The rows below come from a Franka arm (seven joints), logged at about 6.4 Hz.
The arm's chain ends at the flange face. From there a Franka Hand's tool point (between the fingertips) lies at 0.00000 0.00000 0.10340 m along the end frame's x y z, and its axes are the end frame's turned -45 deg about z.
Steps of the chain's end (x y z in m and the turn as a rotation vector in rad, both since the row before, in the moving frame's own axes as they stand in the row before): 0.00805 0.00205 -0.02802 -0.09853 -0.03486 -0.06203; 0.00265 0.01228 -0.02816 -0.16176 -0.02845 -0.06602; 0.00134 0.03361 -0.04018 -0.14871 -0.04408 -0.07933; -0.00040 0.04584 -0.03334 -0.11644 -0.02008 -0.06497; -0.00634 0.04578 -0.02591 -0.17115 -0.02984 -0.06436; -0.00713 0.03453 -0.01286 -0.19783 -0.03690 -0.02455
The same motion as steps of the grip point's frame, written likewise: -0.00534 0.01209 -0.02858 -0.04502 -0.09432 -0.06203; -0.02032 0.02071 -0.02955 -0.09426 -0.13450 -0.06602; -0.03654 0.03288 -0.04142 -0.07398 -0.13632 -0.07933; -0.04242 0.03948 -0.03406 -0.06814 -0.09653 -0.06497; -0.05113 0.03863 -0.02747 -0.09992 -0.14212 -0.06436; -0.04636 0.03127 -0.01495 -0.11379 -0.16598 -0.02455
